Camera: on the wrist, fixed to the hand. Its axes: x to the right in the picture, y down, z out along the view.
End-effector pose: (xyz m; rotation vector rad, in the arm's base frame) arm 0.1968 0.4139 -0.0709 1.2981 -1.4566 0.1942
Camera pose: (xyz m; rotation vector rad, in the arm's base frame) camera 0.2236 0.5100 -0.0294 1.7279 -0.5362 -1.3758
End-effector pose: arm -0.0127 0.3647 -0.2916 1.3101 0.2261 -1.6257
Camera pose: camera 0.0777 0.4231 -0.3010 0.2155 1.3590 -2.7260
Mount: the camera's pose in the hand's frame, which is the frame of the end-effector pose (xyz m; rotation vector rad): -0.0181 0.0372 -0.0998 -0.4543 -0.4859 -1.4437
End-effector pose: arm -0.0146 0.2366 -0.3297 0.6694 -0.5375 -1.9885
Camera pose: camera 0.0814 0.2253 -0.3780 -0.1709 -0.2434 2.7442
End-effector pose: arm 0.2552 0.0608 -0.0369 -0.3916 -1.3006 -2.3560
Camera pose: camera 0.2848 -0.0378 -0.0697 0.0549 0.6955 1.8925
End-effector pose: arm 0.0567 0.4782 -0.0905 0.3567 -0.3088 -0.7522
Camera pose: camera 0.1062 0.5364 -0.1669 -0.1162 -0.2925 -2.2987
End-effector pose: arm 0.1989 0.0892 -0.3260 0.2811 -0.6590 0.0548
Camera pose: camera 0.2389 0.1531 -0.4034 0.2753 -0.7931 -1.5655
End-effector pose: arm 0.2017 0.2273 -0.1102 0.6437 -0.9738 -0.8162
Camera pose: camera 0.2967 0.2738 -0.1319 0.7088 -0.5724 -2.4733
